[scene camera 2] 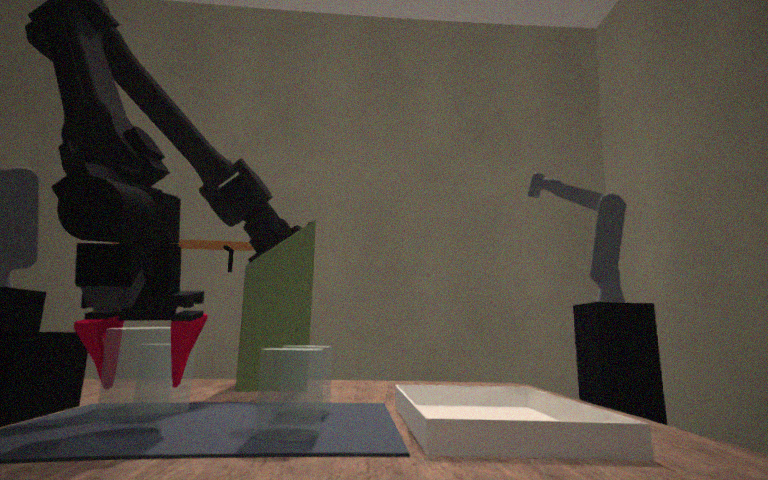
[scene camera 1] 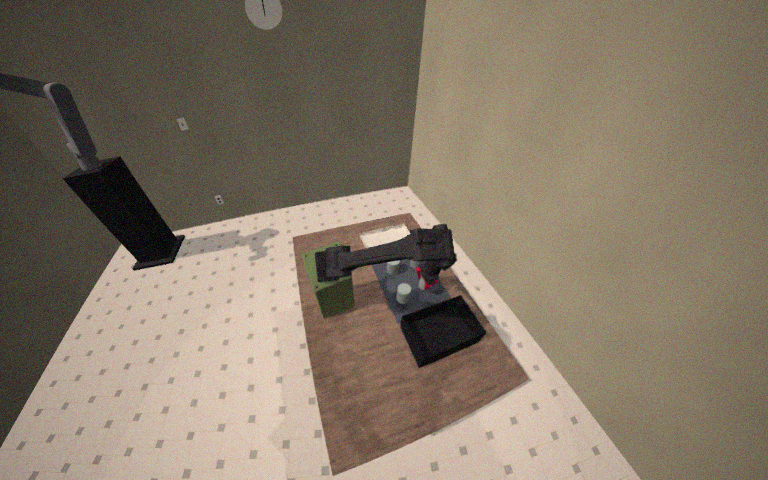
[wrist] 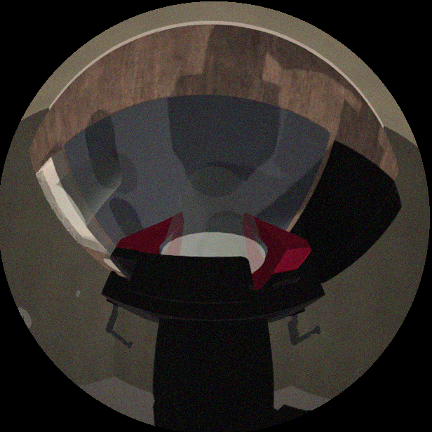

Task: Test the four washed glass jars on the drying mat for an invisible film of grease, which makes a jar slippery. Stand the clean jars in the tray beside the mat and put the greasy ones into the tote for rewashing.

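Where they show: gripper, fingertip midpoint: [scene camera 2: 142, 387] [scene camera 1: 422, 284]; arm's base, link origin: [scene camera 2: 280, 249] [scene camera 1: 327, 266].
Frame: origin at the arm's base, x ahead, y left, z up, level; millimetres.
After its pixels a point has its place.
My gripper [scene camera 1: 427, 280] @[x 440, y -46, z -230 mm] [scene camera 2: 141, 384] @[x 440, y -46, z -230 mm] [wrist: 213, 217] is shut on a clear glass jar [scene camera 2: 138, 335] @[x 488, y -35, z -177 mm] [wrist: 212, 244], with one red finger on each side. The jar is upright, a little above the blue-grey drying mat [scene camera 2: 362, 430] @[x 448, y 189, z -271 mm] [wrist: 145, 125]. One other jar [scene camera 1: 403, 293] @[x 312, y -95, z -189 mm] stands on the mat near the tote, and another jar [scene camera 1: 393, 267] @[x 325, y 82, z -207 mm] stands nearer the tray. In scene camera 2 several jars overlap and show through each other. No grease can be seen. The white tray [scene camera 1: 384, 235] @[x 380, y 399, z -272 mm] [scene camera 2: 538, 441] @[x 534, y 345, z -261 mm] [wrist: 67, 202] stands at one end of the mat, the black tote [scene camera 1: 450, 352] @[x 409, y -401, z -235 mm] [wrist: 350, 200] at the other.
The arm reaches over the wooden table [scene camera 1: 373, 384] @[x 75, y -412, z -274 mm] from a green pedestal [scene camera 1: 338, 298] @[x 19, y -59, z -157 mm] [scene camera 2: 277, 316] @[x 78, y 18, z -141 mm]. The tray's low walls and the tote's higher walls stand close to the mat's ends. A grey arm on a black stand [scene camera 1: 121, 215] [scene camera 2: 617, 362] is away from the table.
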